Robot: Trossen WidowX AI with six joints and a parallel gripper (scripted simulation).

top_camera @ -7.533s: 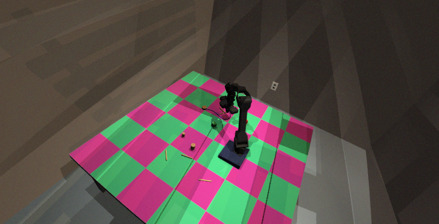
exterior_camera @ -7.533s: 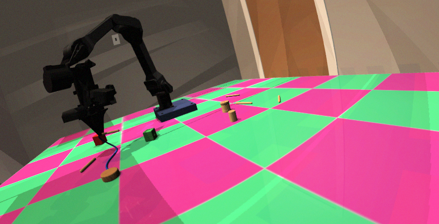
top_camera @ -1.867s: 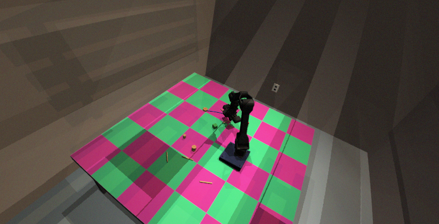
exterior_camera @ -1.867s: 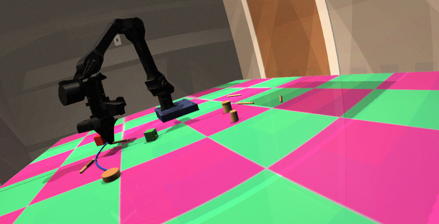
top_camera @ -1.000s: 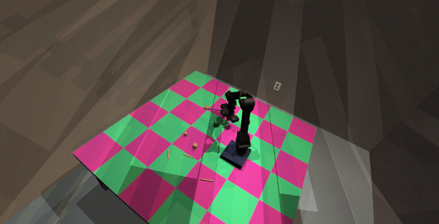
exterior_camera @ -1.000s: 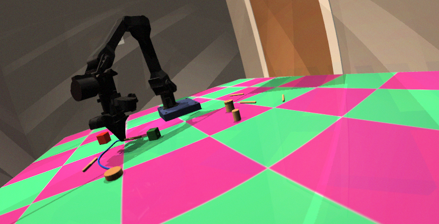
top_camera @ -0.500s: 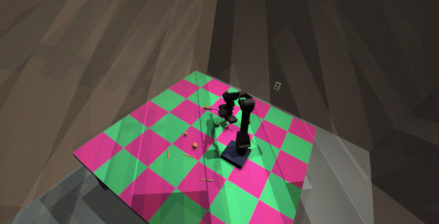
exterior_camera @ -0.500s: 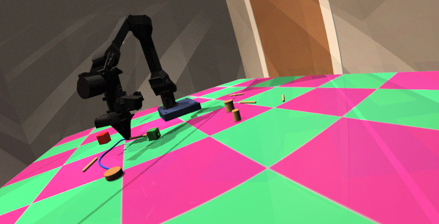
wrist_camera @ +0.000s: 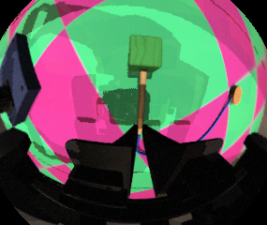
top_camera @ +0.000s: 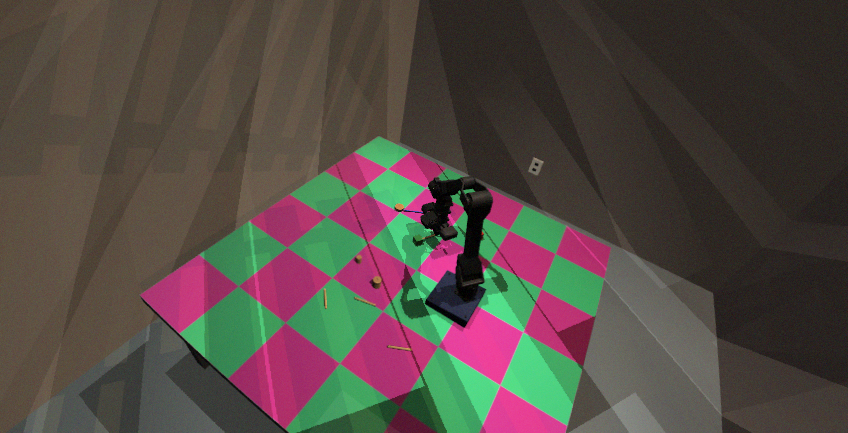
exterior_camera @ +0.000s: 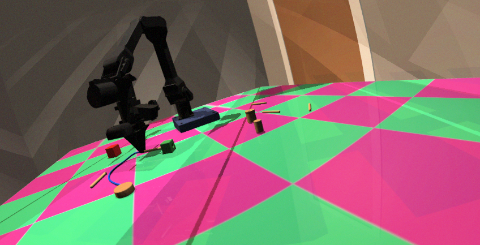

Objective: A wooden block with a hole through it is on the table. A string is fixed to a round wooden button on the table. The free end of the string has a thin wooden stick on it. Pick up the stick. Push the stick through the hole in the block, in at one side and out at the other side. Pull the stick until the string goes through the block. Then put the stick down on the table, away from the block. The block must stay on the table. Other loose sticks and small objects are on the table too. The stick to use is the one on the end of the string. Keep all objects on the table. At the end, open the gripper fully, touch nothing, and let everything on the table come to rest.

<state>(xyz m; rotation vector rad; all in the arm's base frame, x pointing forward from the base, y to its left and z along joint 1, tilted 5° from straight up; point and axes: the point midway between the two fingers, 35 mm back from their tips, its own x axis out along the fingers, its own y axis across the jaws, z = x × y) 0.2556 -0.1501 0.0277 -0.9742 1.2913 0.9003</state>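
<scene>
The green block lies 30 mm ahead of my gripper tip and 80 mm to the left of it. The rest, counted from my gripper tip: red cube: 120 mm behind, 130 mm to the right; then round wooden button: 210 mm ahead, 10 mm to the right, 10 mm below.
</scene>
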